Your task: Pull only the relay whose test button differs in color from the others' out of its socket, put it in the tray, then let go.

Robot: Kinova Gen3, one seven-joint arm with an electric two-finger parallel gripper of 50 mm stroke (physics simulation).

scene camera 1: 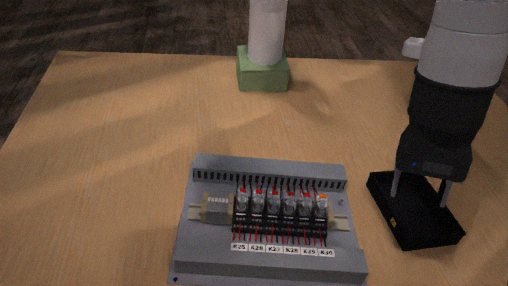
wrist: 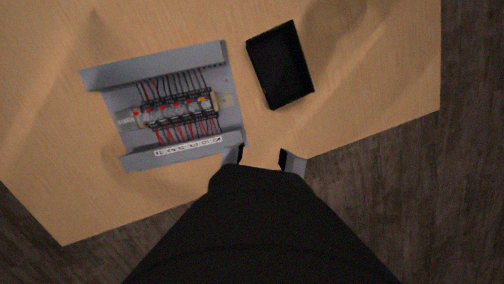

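Seen in the pictures: gripper, fingertip midpoint: [scene camera 1: 416,197] [wrist: 261,153]; arm's base, link origin: [scene camera 1: 264,56].
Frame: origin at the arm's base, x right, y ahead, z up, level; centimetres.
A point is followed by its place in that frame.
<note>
The relay with the orange test button [scene camera 1: 321,202] {x 0.7, y 50.6, z -0.1 cm} [wrist: 205,103] {x -0.1, y 50.3, z -0.1 cm} sits in the rightmost socket of a row, above the label K30. The other relays in the row [scene camera 1: 273,201] [wrist: 176,109] have red buttons and sit in their sockets. The black tray [scene camera 1: 432,239] {x -18.1, y 58.0, z -3.7 cm} [wrist: 309,75] {x -24.6, y 53.9, z -3.4 cm} lies right of the relay panel. My gripper [scene camera 1: 419,199] {x -6.3, y 60.8, z 12.5 cm} [wrist: 261,153] {x -6.3, y 60.8, z 12.5 cm} is open and empty. In the scene view it shows in front of the tray; in the wrist view its fingertips show near the panel's lower right corner, apart from the relays.
The grey panel [scene camera 1: 270,267] [wrist: 155,59] has raised wire ducts along both long sides. Terminal blocks [scene camera 1: 217,210] {x 18.3, y 48.5, z -2.4 cm} stand left of the relays, and wires run above and below them. A green block [scene camera 1: 263,80] {x 1.3, y 6.7, z -3.4 cm} bearing a white cylinder [scene camera 1: 267,35] {x 1.2, y 4.7, z 8.3 cm} stands at the back of the wooden table [scene camera 1: 125,125] {x 35.7, y 18.6, z -6.9 cm}.
</note>
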